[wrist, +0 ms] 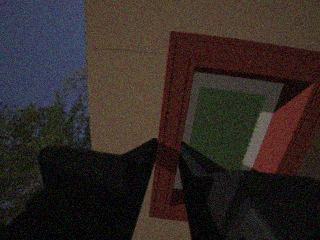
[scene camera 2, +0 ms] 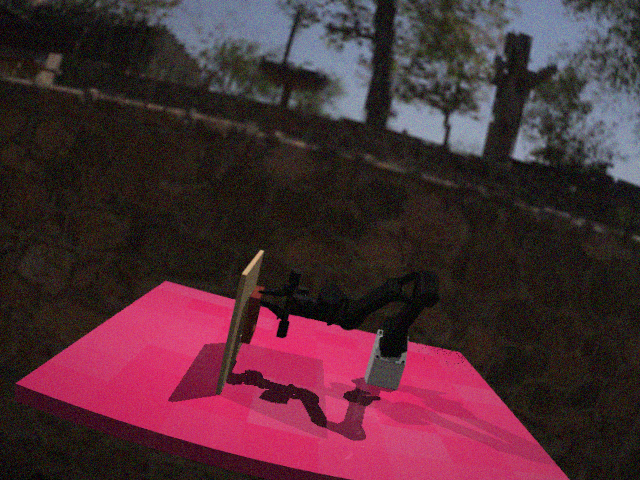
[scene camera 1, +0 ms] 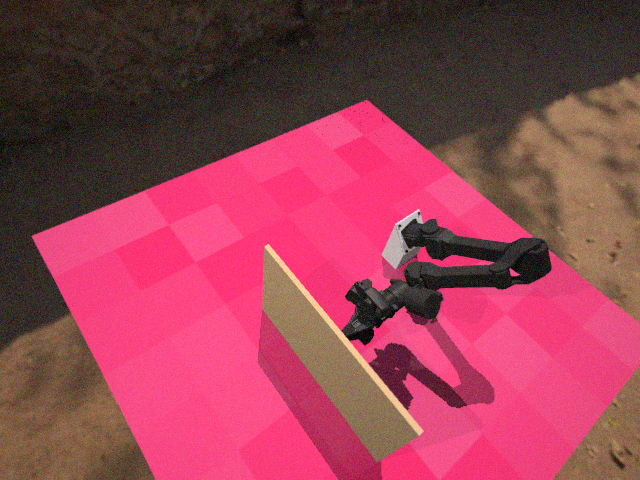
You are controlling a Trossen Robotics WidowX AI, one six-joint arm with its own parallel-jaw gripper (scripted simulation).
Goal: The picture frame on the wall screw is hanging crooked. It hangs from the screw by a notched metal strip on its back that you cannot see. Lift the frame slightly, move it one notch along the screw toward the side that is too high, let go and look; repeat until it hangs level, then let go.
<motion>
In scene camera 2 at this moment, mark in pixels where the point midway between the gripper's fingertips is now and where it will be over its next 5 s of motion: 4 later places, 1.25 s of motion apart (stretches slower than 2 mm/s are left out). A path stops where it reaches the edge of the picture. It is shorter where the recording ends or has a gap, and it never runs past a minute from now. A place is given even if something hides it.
The gripper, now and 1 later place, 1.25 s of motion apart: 257, 295; 305, 286
</motion>
